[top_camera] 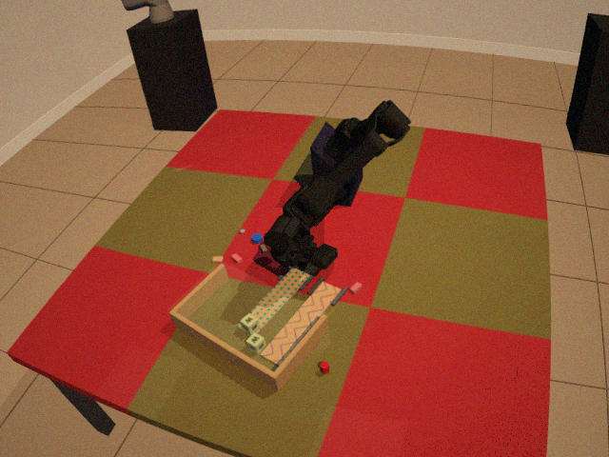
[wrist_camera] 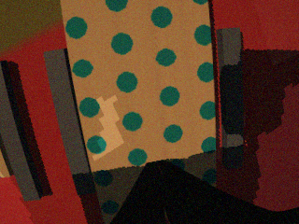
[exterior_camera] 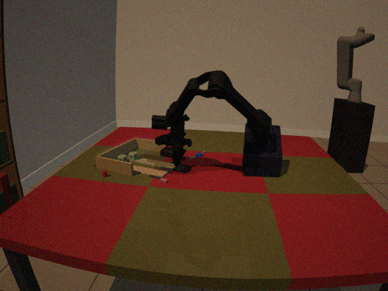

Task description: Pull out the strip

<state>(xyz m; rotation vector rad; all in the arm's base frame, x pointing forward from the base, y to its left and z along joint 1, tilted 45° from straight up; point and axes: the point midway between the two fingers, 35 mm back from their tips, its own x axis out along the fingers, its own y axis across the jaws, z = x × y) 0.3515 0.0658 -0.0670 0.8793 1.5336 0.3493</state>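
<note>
Now: the dotted strip 100 mm ahead of my gripper tip and 30 mm to the right of it. Also, from my gripper tip: red cylinder: 270 mm ahead, 130 mm to the left, 10 mm above; blue cap: 160 mm to the right, 90 mm behind.
</note>
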